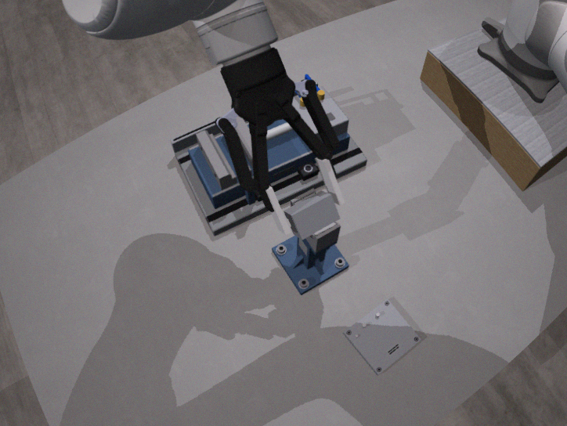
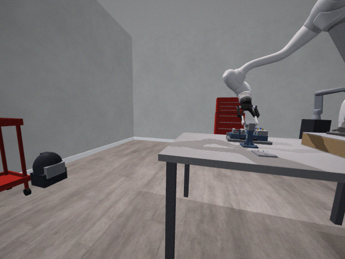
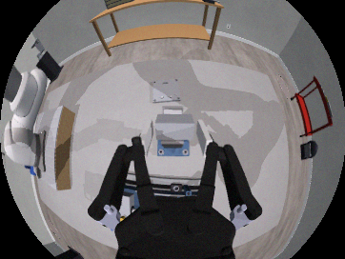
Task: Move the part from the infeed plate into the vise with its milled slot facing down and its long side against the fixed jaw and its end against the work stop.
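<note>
Right now the part is 2 cm below my hand and 1 cm to the left of it. Also, from my hand: work stop: 14 cm to the right, 8 cm below, 1 cm ahead; then moving jaw: 18 cm to the right, 10 cm below, 3 cm behind; then blue post: 11 cm to the right, 11 cm below, 1 cm ahead.
</note>
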